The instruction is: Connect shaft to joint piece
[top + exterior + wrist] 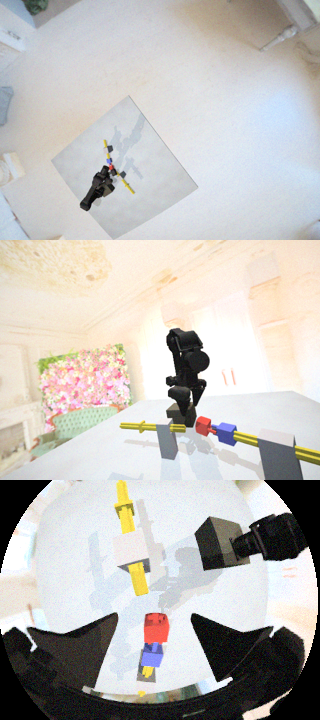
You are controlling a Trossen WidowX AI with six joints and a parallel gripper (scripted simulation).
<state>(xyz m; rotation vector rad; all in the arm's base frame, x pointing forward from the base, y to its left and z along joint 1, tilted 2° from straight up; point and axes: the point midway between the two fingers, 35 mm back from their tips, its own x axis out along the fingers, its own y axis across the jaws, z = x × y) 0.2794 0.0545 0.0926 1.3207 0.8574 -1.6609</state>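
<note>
The red square joint piece is 20 mm ahead of my gripper tip, 40 mm to the left of it and 50 mm below it.
</note>
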